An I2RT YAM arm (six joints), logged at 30 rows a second.
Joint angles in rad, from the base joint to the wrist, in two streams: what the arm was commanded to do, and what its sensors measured. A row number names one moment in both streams.
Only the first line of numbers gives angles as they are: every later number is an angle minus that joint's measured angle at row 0.
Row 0, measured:
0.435 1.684 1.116 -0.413 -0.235 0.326
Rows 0 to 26, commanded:
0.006 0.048 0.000 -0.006 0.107 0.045
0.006 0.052 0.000 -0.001 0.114 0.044
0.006 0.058 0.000 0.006 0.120 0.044
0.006 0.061 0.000 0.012 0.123 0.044
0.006 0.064 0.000 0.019 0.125 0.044
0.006 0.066 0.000 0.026 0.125 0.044
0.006 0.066 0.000 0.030 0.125 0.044
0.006 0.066 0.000 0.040 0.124 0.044
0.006 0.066 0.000 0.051 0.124 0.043
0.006 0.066 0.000 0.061 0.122 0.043
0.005 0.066 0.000 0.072 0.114 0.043
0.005 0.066 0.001 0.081 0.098 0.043
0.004 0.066 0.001 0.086 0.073 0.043
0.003 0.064 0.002 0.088 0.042 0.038
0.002 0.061 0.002 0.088 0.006 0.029
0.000 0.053 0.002 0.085 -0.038 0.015
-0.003 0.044 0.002 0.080 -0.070 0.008
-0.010 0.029 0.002 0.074 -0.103 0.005
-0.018 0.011 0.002 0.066 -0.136 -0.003
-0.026 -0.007 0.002 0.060 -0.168 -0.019
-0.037 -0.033 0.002 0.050 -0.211 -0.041
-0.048 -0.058 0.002 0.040 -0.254 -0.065
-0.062 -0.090 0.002 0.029 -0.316 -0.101
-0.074 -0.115 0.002 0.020 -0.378 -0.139
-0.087 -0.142 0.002 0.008 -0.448 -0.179
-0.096 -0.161 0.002 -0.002 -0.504 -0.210
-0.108 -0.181 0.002 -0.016 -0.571 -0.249
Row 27, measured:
-0.087 -0.098 0.000 0.003 -0.294 -0.104
